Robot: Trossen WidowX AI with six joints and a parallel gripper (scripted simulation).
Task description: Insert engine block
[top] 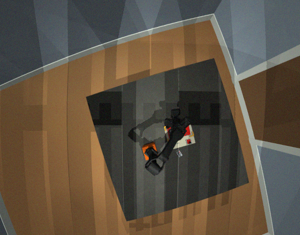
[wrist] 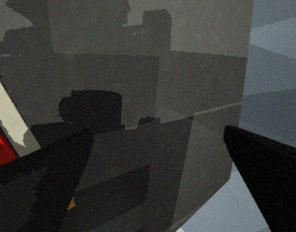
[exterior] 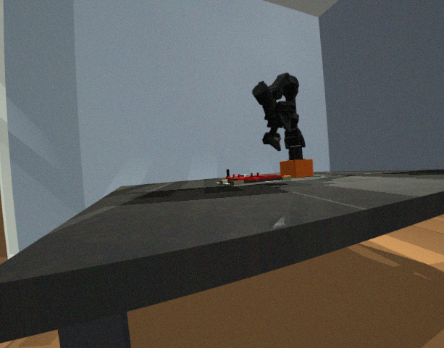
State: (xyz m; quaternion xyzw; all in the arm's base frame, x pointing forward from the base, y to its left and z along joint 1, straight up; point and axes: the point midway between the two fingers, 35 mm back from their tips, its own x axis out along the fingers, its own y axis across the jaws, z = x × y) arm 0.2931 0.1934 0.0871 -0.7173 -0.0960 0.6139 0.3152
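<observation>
My gripper tip is 36 cm to the left of the engine block, 13 cm above it and 8 cm past it.
</observation>
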